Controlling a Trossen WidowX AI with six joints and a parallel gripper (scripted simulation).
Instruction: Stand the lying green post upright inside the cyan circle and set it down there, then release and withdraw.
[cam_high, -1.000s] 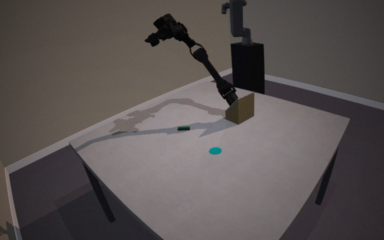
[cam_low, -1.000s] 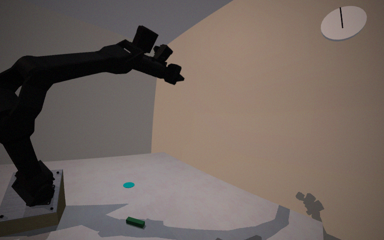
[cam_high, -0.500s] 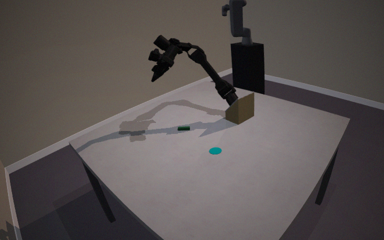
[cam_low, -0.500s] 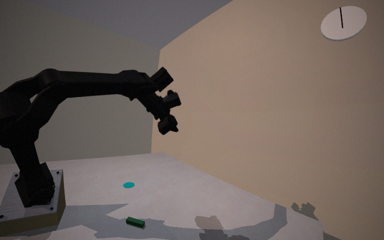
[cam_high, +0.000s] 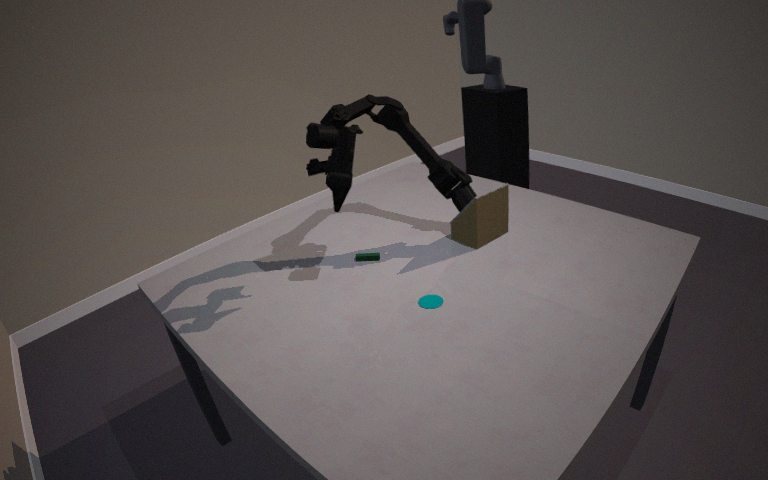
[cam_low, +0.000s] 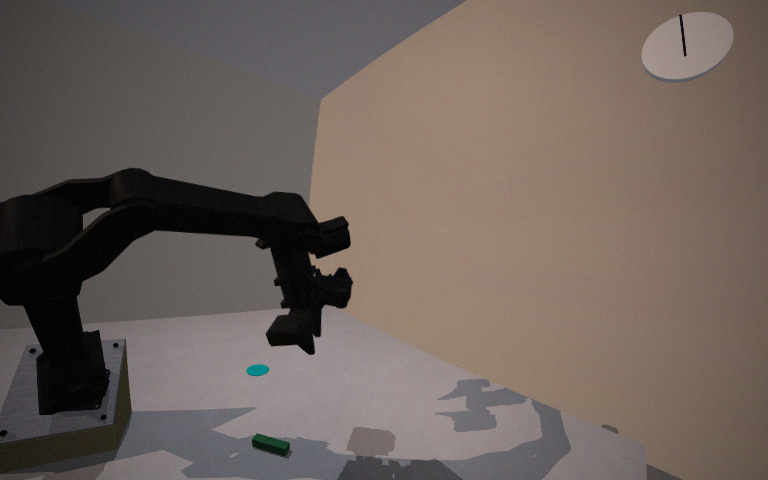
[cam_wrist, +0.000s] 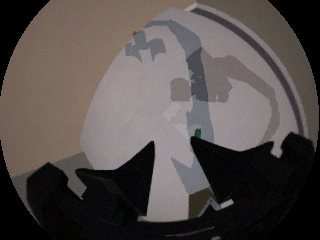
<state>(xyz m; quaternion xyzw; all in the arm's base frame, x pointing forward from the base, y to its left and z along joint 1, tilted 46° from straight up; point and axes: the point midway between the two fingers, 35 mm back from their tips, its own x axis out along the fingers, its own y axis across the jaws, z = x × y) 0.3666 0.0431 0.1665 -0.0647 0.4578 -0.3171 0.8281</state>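
My gripper tip is 90 mm past the green post, 20 mm to the left of it and 180 mm above it. Also, from my gripper tip: cyan circle: 80 mm behind, 270 mm to the left, 180 mm below.
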